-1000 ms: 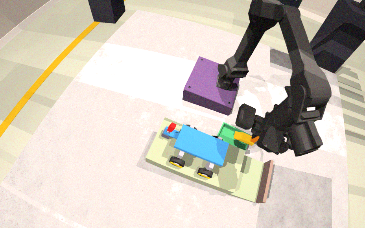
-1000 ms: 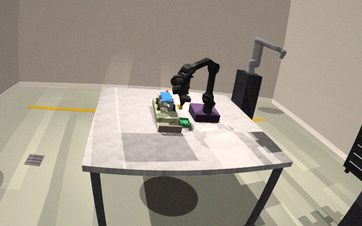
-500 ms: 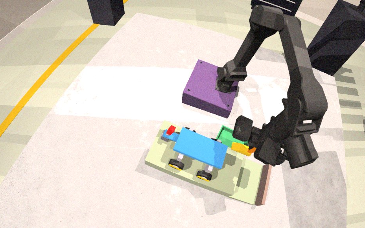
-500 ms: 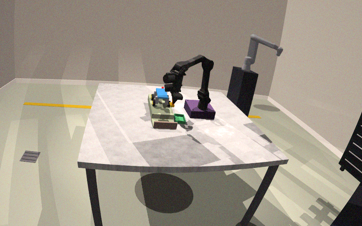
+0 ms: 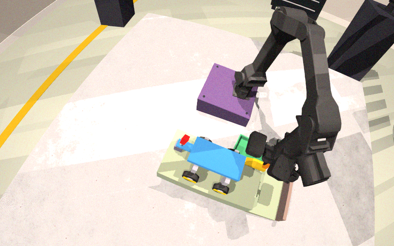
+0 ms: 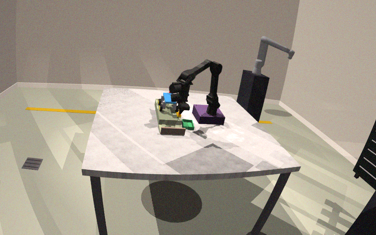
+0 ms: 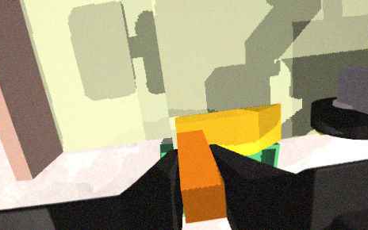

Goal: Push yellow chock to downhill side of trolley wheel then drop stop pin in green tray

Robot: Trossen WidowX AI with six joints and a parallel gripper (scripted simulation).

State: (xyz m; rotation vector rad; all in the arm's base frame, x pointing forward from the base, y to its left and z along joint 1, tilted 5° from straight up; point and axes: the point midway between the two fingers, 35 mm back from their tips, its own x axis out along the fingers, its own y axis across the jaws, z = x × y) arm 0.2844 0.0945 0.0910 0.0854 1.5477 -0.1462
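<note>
The red-headed stop pin is 25 cm to the right of my gripper tip and 3 cm above it. Round my gripper tip: blue trolley (3 cm ahead, 16 cm to the right, 1 cm above); then brown stop board (7 cm ahead, 10 cm to the left, 7 cm below); then yellow chock (2 cm to the right).
</note>
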